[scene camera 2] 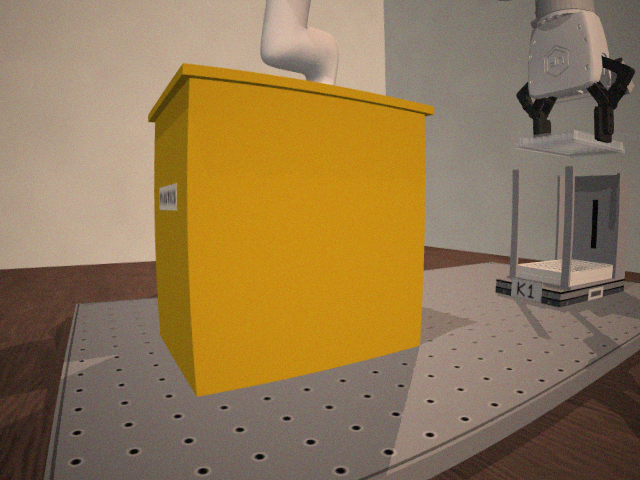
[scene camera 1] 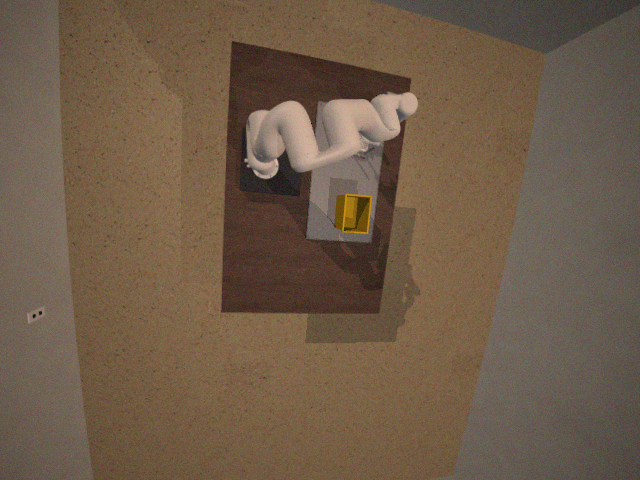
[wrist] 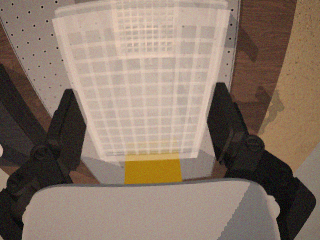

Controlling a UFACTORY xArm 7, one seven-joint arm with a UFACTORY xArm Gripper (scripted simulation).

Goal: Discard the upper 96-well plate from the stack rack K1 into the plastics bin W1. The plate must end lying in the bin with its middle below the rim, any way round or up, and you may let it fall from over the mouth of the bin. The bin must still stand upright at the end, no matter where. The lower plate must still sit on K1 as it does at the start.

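A yellow plastics bin W1 is visible in the wrist view (151,171), in scene camera 1 and in scene camera 2. On the yellow plastics bin W1, (scene camera 1: 362,218) and (scene camera 2: 289,215) are the same spot.
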